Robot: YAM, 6 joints.
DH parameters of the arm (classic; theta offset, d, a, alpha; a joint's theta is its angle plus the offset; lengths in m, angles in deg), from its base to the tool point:
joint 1: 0 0.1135 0.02 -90
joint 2: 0 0 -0.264 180
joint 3: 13.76 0 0.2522 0
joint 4: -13.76 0 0.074 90
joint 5: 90 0 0 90
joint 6: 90 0.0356 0 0
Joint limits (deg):
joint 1: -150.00..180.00
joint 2: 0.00..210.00
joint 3: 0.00..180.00
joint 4: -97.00..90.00
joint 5: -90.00..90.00
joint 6: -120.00..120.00
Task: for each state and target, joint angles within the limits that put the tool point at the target. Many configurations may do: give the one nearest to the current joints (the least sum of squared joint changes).
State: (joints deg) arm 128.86 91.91 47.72 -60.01 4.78 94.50
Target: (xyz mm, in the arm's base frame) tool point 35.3 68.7 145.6
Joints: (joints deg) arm 74.45 76.03 24.49 -87.42 25.97 94.50
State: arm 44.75 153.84 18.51 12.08 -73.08 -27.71
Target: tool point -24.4 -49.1 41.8
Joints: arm 92.49 170.66 0.00 -0.16 -48.13 -27.71
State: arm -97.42 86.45 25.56 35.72 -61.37 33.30
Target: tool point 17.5 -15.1 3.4
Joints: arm -97.91 134.16 0.00 6.28 -33.04 33.30
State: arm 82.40 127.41 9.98 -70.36 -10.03 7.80
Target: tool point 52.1 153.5 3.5
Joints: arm 69.63 131.98 41.17 -55.60 -7.42 7.80
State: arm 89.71 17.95 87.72 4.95 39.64 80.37
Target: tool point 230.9 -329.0 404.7
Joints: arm 120.43 0.00 112.73 -18.41 65.65 80.37
